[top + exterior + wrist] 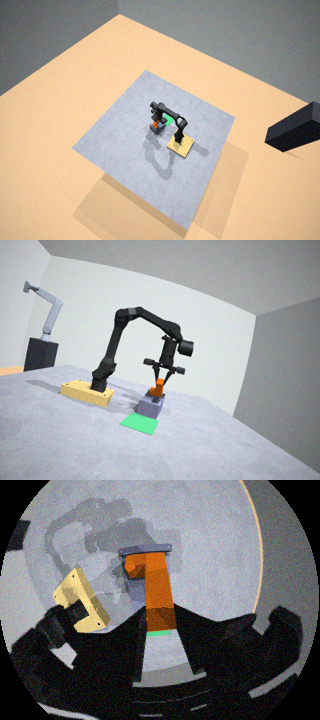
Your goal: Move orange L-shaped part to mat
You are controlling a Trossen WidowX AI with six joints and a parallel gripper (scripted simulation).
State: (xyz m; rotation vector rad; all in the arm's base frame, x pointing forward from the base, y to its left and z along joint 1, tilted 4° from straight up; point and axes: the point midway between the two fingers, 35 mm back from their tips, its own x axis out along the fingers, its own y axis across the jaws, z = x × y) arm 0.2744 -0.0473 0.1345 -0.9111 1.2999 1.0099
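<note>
My gripper tip is 60 mm past the green mat, 130 mm to the left of it and 150 mm above it. The rest, counted from my gripper tip: orange L-shaped part: 40 mm to the left, 30 mm below.
</note>
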